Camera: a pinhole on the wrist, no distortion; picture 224 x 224 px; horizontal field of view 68.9 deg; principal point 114.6 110.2 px. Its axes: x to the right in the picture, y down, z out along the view. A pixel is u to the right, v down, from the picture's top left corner.
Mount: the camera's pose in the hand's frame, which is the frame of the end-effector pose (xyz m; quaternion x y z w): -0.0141 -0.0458 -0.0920 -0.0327 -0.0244 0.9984 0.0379
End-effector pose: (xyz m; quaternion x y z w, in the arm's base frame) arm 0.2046 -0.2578 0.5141 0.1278 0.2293 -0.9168 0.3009
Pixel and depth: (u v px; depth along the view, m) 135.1 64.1 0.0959
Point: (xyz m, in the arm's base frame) 0.2146 -0.2289 0.5368
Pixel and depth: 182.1 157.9 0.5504
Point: 0.2598 -0.1783 1.0694
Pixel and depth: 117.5 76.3 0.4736
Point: 0.2233 -0.4479 0.8525
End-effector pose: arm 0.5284 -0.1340 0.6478 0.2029 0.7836 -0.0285 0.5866
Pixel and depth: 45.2 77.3 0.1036
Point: 0.5249 -0.1618 0.6141
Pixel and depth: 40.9 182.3 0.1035
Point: 0.4990 -0.2224 0.6043
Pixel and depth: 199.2 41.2 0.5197
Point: 1.0384 -0.1828 0.8301
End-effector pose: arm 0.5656 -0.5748 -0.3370 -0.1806 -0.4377 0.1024 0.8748
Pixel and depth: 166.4 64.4 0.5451
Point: 0.0778 -0.4582 -0.2823
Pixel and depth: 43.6 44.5 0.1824
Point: 0.5208 -0.5213 -0.2455
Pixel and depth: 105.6 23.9 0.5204
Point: 0.2060 -0.2902 -0.1749
